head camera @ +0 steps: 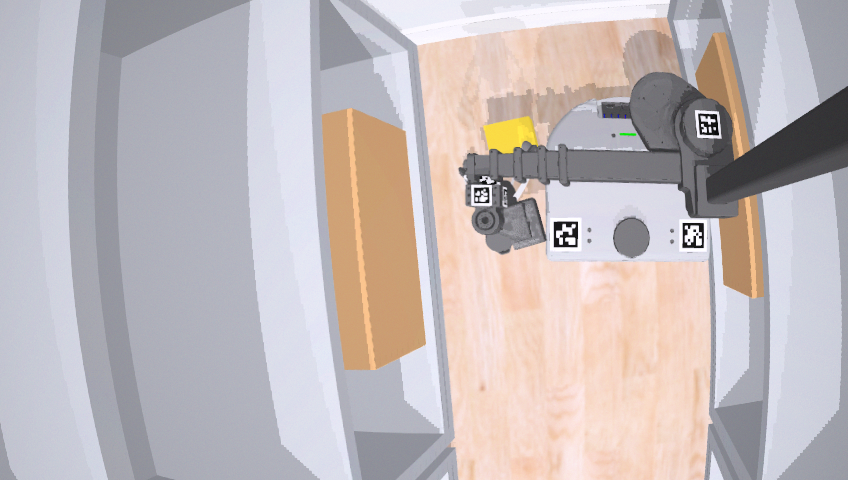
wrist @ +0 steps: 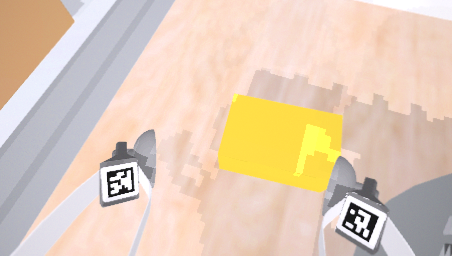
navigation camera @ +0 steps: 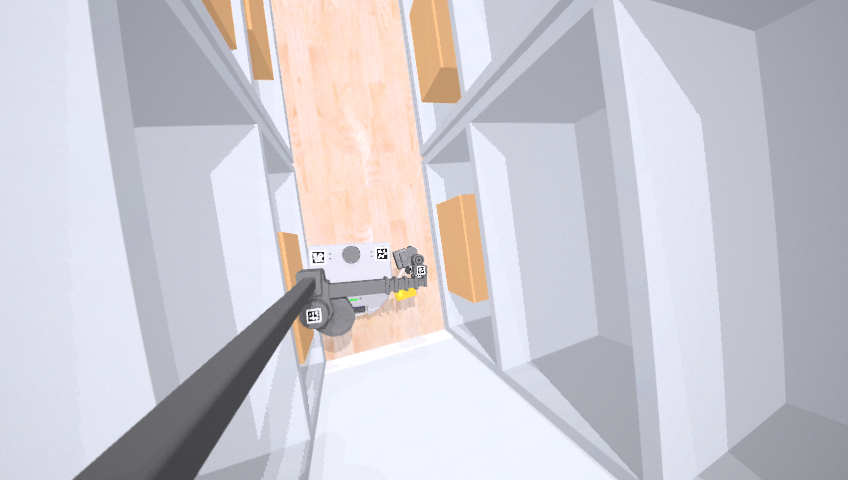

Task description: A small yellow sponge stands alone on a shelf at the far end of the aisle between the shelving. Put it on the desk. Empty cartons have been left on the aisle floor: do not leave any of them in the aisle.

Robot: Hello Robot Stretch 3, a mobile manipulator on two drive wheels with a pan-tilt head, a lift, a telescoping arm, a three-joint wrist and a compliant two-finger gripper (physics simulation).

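Frame: origin at the robot's base, x ahead, y left, z up, level; centimetres.
Seen in the pictures: gripper, between the fingertips: (wrist: 240, 162); robot's base, origin of its link: (head camera: 629, 235) (navigation camera: 350, 253).
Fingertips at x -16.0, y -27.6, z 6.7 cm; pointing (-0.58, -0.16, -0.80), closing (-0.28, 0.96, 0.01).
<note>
Offsets run from my fingertips to a thing's top centre. "spot": to the spot under its first point. Level surfaces: height alone.
A yellow block {dx -4.5, dy +2.0, dz -2.2 cm} (head camera: 507, 133) (navigation camera: 406, 295) (wrist: 280, 140) lies flat on the aisle floor beside my base, partly behind the arm in the head view. It has the sponge's colour; I cannot tell whether it is the sponge or a small carton. My gripper (wrist: 240, 162) is open and empty, its fingers spread wide above the floor. The block shows beyond and between the fingertips in the wrist view, nearer the right one, which overlaps its corner there; contact is unclear. In the head and navigation views the arm hides the fingertips. The desk does not show.
Grey shelving stands close on both sides of the aisle floor {dz -6.7 cm} (head camera: 571, 356) (navigation camera: 357, 107). Brown boxes {spot: dx +18.7, dy -16.7, dz +17.5 cm} (head camera: 386, 249) (navigation camera: 464, 249) sit inside its bays. My base (head camera: 630, 202) (navigation camera: 351, 270) is close to one shelving side. A white wall (navigation camera: 416, 404) closes the aisle's end near the block.
</note>
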